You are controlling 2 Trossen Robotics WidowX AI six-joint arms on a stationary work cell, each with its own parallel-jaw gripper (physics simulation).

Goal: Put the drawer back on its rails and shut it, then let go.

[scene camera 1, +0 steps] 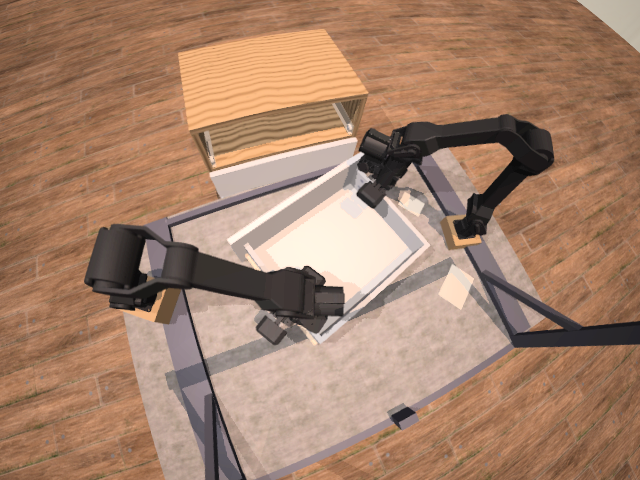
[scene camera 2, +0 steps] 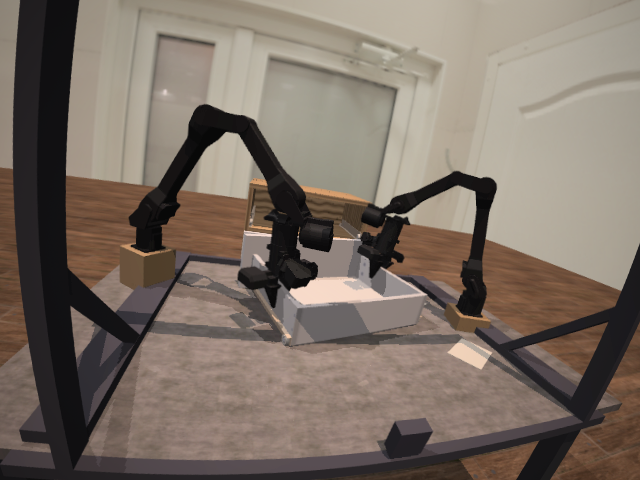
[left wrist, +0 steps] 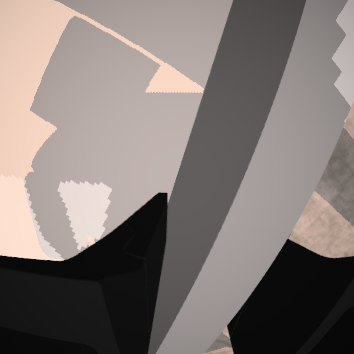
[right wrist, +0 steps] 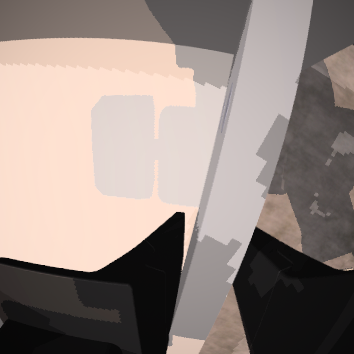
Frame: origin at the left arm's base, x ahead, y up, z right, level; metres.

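Seen in the pictures: left gripper, fingertip midpoint: [scene camera 2: 276, 306] [left wrist: 184, 202]; right gripper, fingertip midpoint: [scene camera 2: 372, 278] [right wrist: 203, 220]; left arm's base, origin of the base link: [scene camera 2: 148, 247]; right arm's base, origin of the base link: [scene camera 1: 464, 229] [scene camera 2: 468, 311].
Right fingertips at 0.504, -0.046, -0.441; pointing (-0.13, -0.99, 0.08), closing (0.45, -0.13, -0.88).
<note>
Offsets run from my right fingertips to a thing's top centre, as dx, dy, dz. "spot": to the spot under its first point. Level surfaces: height alone.
The white drawer [scene camera 1: 305, 211] [scene camera 2: 356, 317] [left wrist: 235, 165] [right wrist: 250, 125] lies turned at an angle on the mat, outside the wooden cabinet @[-0.365, +0.226, -0.181] [scene camera 1: 268, 77] [scene camera 2: 330, 190]. The cabinet's upper opening is empty, with a pale rail @[spot: -0.140, +0.082, -0.215] [scene camera 1: 343, 116] showing inside. My left gripper [scene camera 2: 277, 295] [left wrist: 184, 202] is shut on the drawer's left side wall, one finger inside and one outside. My right gripper [scene camera 1: 381, 187] [scene camera 2: 376, 268] [right wrist: 203, 220] is shut on the right side wall in the same way, near the drawer's tall front panel. The left fingertips are mostly hidden in scene camera 1.
A white lower drawer front @[spot: -0.276, +0.010, -0.025] [scene camera 1: 284, 167] closes the cabinet's lower part. The dark cell frame [scene camera 1: 248, 196] [scene camera 2: 310, 467] surrounds the grey mat @[dy -0.055] [scene camera 1: 361, 387] [scene camera 2: 232, 403]. A small dark block @[+0.193, +0.002, +0.577] [scene camera 1: 403, 416] [scene camera 2: 408, 438] stands at the frame's near bar. Wooden blocks carry both arm bases.
</note>
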